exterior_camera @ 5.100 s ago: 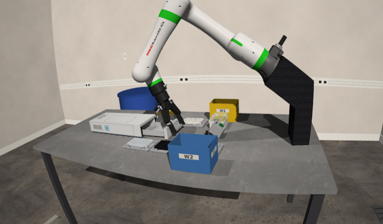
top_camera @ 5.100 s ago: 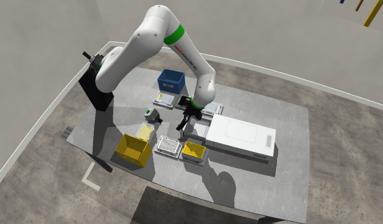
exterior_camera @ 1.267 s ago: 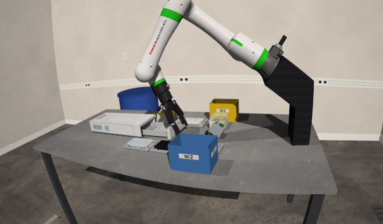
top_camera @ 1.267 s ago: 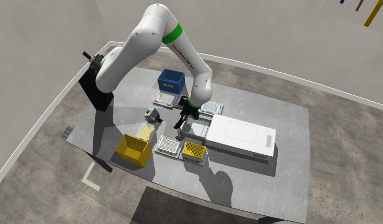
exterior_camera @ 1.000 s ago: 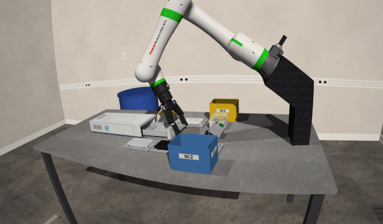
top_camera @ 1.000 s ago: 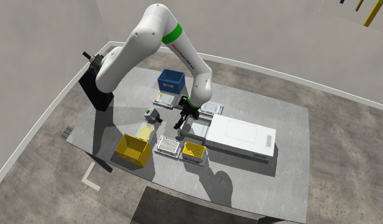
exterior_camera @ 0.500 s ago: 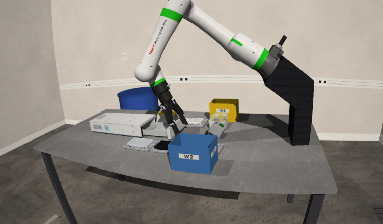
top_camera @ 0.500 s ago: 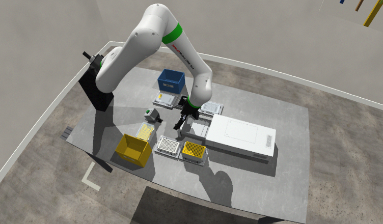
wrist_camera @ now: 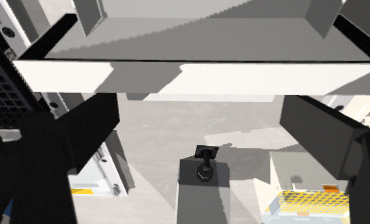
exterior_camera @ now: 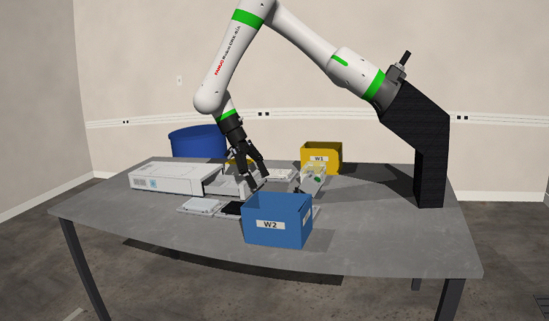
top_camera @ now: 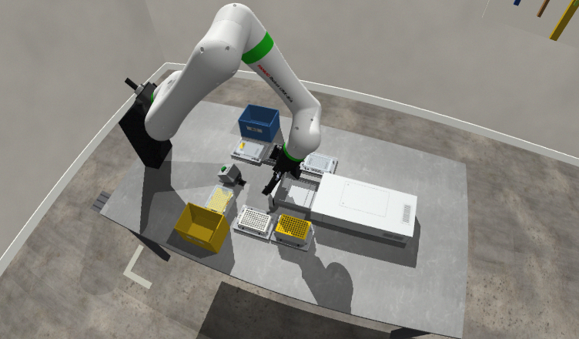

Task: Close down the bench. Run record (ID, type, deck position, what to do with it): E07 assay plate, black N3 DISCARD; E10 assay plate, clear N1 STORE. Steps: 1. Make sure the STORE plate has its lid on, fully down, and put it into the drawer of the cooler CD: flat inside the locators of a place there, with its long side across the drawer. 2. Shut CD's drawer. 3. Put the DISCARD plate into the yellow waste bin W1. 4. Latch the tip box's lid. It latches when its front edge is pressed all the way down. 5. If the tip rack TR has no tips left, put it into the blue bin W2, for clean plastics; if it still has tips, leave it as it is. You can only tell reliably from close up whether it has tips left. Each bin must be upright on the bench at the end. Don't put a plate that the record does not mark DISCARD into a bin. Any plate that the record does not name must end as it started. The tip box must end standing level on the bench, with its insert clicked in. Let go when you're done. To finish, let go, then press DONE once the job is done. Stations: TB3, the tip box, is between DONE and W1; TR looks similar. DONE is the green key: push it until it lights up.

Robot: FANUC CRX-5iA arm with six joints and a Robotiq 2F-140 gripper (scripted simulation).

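Now: hand 15 cm past the clear lid, 21 cm to the right of it and 5 cm above it. Round my hand: cooler drawer (16 cm ahead, 3 cm to the right, 2 cm below); black assay plate (3 cm ahead, 19 cm to the left, 4 cm below); white plate (4 cm behind, 18 cm to the right, 4 cm below).
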